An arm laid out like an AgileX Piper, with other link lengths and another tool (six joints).
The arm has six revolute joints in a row. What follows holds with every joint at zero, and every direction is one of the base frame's. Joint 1 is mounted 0.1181 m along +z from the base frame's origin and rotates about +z. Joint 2 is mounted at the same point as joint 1 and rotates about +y. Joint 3 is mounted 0.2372 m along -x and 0.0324 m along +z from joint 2 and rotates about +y. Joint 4 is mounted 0.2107 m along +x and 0.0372 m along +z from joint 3 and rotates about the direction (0.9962, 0, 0.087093). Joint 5 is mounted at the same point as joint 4 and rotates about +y. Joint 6 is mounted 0.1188 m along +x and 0.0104 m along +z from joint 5 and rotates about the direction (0.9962, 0, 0.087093). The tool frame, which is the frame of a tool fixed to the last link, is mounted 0.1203 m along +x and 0.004 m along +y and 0.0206 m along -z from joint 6; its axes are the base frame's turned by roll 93.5, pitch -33.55 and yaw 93.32 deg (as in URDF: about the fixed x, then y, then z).
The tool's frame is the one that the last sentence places.
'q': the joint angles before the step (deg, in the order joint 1, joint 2, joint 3, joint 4, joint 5, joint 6). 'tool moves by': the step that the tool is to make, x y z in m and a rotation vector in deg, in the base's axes. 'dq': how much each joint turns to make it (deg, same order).
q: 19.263, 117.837, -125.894, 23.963, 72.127, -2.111
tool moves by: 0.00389, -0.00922, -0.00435, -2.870, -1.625, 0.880
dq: 0.000, 0.002, -0.003, -2.418, 0.075, -1.779
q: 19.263, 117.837, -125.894, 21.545, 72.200, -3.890
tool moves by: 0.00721, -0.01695, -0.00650, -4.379, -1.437, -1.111
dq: -0.001, 0.000, 0.000, -4.761, 0.070, 0.071
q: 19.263, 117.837, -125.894, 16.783, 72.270, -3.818
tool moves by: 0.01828, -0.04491, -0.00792, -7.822, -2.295, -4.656
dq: -1.739, 0.001, -0.001, -8.927, 0.069, 1.094
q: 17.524, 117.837, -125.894, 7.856, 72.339, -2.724
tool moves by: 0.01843, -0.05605, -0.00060, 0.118, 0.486, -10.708
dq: -7.052, 0.001, 0.000, -1.760, 0.000, 3.821
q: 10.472, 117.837, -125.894, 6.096, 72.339, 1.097
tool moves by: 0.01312, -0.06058, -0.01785, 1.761, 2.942, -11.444
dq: -8.504, 2.422, -0.007, 0.360, -0.048, 3.483
